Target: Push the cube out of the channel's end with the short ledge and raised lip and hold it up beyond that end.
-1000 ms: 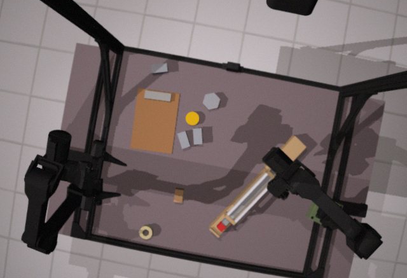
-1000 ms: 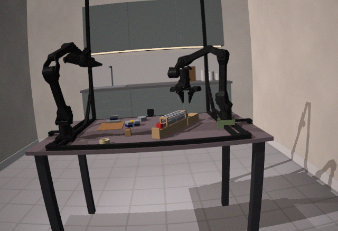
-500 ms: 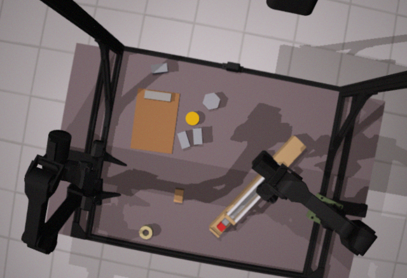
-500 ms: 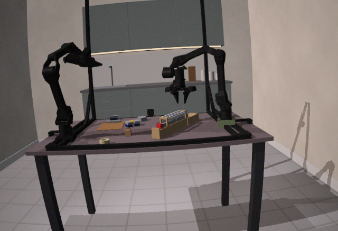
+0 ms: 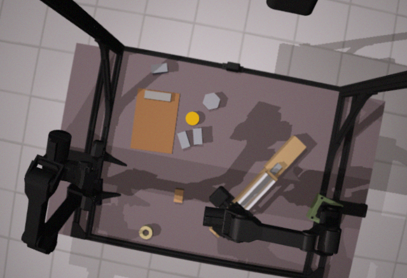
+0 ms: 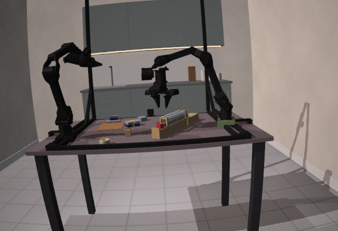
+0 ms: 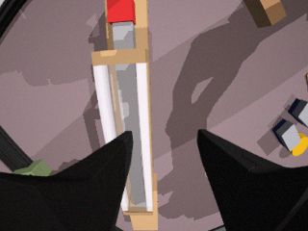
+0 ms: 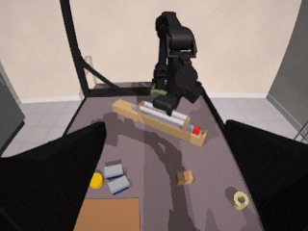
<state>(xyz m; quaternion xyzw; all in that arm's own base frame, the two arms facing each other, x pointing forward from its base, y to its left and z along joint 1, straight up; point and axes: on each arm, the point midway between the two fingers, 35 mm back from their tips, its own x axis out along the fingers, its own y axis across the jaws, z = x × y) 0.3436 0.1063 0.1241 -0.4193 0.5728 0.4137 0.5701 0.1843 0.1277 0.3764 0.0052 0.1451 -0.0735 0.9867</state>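
The tan channel lies 2 cm behind my left hand, 7 cm to the left of it and 11 cm below it. From my left hand the other things lie so: yellow disc 29 cm behind, 17 cm to the right, 16 cm below; small tan block 20 cm to the right, 15 cm below; grey hexagon 36 cm behind, 11 cm to the right, 16 cm below.
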